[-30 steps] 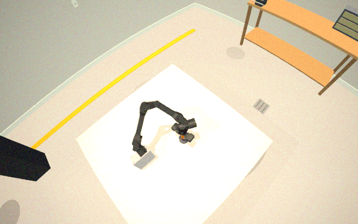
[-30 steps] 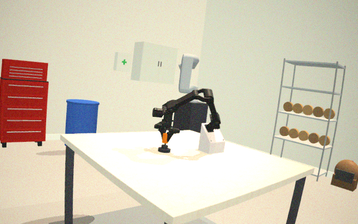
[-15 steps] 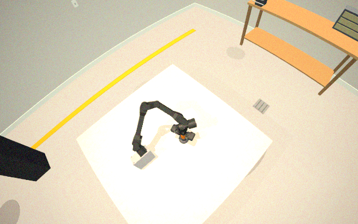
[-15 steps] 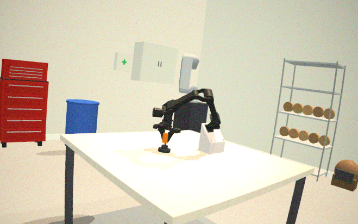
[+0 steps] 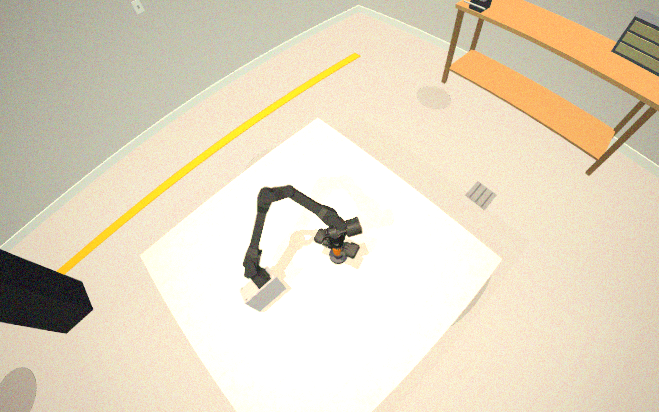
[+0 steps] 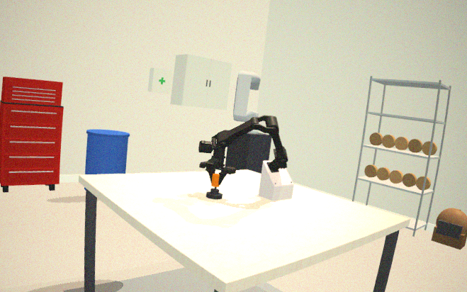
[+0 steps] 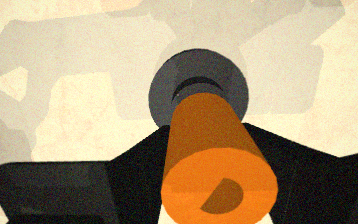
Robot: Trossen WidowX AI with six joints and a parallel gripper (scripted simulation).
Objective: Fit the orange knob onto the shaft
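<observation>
Right now the orange knob is 20 mm above my gripper tip. Round my gripper tip: dark shaft: 40 mm below.
</observation>
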